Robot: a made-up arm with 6 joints.
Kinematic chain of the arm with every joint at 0, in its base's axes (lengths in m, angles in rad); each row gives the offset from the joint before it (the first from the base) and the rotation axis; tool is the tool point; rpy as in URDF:
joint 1: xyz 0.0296 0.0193 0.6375 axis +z
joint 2: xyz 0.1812 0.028 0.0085 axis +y
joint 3: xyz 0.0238 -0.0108 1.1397 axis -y
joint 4: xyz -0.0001 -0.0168 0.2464 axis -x
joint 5: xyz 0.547 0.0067 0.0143 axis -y
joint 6: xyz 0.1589 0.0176 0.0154 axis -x
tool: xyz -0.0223 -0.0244 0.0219 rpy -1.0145 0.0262 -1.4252
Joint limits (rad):
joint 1: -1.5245..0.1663
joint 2: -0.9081..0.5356
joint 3: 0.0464..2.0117
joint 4: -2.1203..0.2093
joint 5: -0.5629..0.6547
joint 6: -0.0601..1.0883
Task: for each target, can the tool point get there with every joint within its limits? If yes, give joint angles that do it. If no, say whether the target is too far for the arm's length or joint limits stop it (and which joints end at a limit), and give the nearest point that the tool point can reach.
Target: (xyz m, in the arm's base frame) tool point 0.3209 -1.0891 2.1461
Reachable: yes | joints -1.2153 0.3345 0.5437 -1.2744 0.5346 0.8027
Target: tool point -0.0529 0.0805 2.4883
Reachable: yes | joints -1.1717 -0.2719 0.8967 -1.3129 -0.0202 0.5735
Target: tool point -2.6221 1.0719 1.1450
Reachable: no: too far | nearest point -1.3199 0.5550 1.2890 | short by 1.408 m
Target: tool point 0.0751 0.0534 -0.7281
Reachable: no: joint limits stop it (at a limit: joint 1, joint 2, joint 3, joint 5) | nearest point -0.0308 1.4161 1.1283 | short by 2.305 m
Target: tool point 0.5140 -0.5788 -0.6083
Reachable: no: joint limits stop it (at a limit: joint 2, joint 3, joint 4, joint 5, joint 6) | nearest point 0.9301 -1.0926 1.4747 | short by 2.185 m
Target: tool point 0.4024 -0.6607 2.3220
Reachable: yes | joints -0.9365 0.0815 0.5088 -1.3187 0.4079 0.8407
